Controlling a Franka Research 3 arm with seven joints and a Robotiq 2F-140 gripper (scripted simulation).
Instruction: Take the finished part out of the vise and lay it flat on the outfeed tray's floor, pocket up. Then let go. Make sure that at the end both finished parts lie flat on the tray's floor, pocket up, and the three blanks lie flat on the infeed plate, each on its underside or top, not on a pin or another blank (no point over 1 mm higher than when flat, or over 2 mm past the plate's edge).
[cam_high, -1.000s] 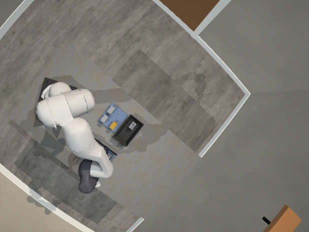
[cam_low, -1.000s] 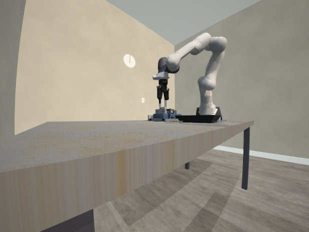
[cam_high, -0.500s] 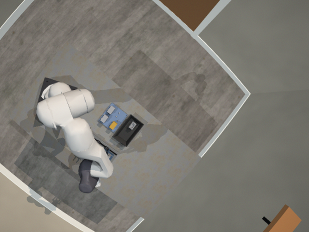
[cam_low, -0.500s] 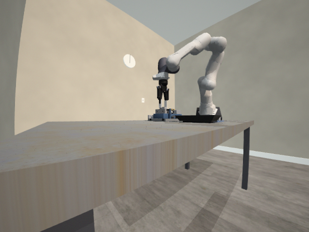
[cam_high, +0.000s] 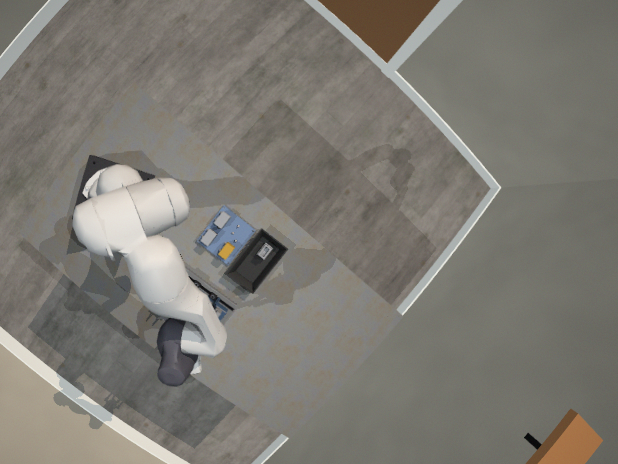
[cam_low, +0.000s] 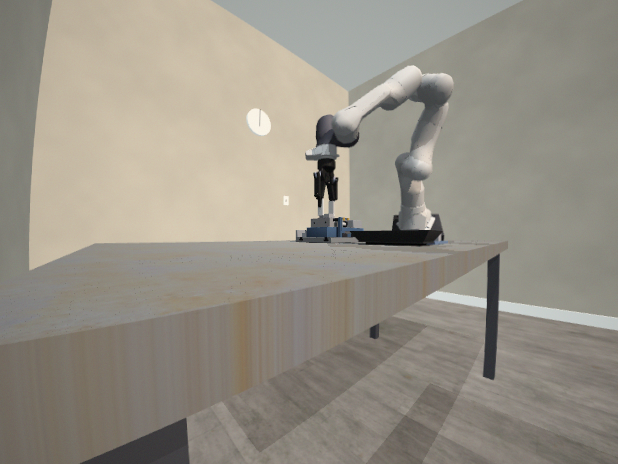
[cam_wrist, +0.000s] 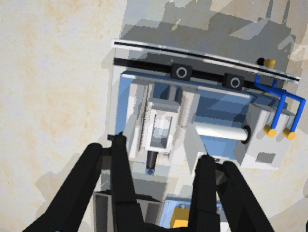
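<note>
Right now my hand is 7 cm past the blue vise, 1 cm to the left of it and 10 cm above it. Round my hand: orange block (13 cm behind, 24 cm to the left, 11 cm below); blue fixture plate (18 cm behind, 28 cm to the left, 13 cm below).
</note>
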